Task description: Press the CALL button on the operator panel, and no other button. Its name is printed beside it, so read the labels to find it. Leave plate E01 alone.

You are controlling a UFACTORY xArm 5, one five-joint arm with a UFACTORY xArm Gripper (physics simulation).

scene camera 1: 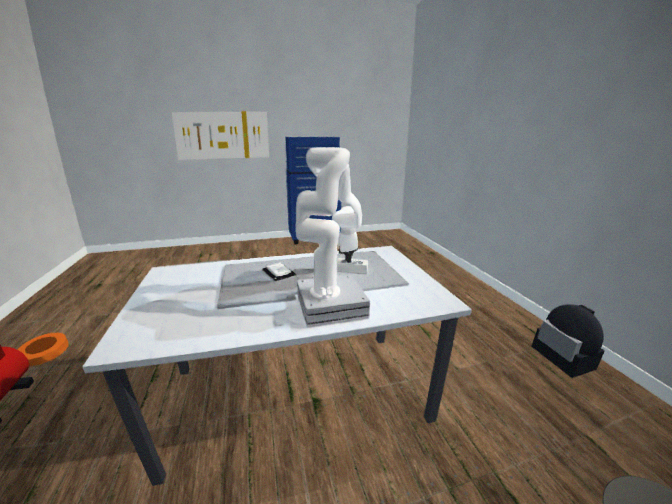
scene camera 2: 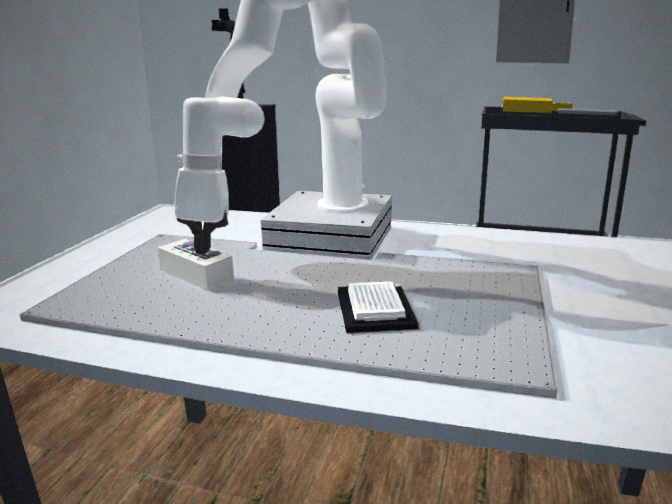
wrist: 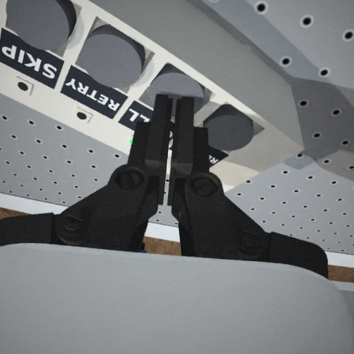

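The cream operator panel (scene camera 1: 359, 266) (scene camera 2: 183, 269) (wrist: 55, 102) stands on the pegboard. In the wrist view its labels appear upside down: SKIP (wrist: 30, 59), RETRY (wrist: 92, 91), and a partly covered label ending in "LL" (wrist: 137, 113). The CALL button (wrist: 175, 82) is the round grey one beside that label. A small green lamp (scene camera 2: 189, 255) (wrist: 132, 142) is lit beside it. My gripper (scene camera 1: 348, 260) (scene camera 2: 202, 251) (wrist: 172, 120) is shut and empty, pointing down, its tips at the CALL button and overlapping its near edge. Exact contact is hidden.
The fourth button (wrist: 229, 127) is close beside the fingers, its label mostly covered. A white ribbed plate (scene camera 1: 278, 269) (scene camera 2: 376, 300) lies on a black base (scene camera 2: 379, 327) apart from the panel; no E01 lettering is readable. The pegboard (scene camera 2: 260, 330) lies under both.
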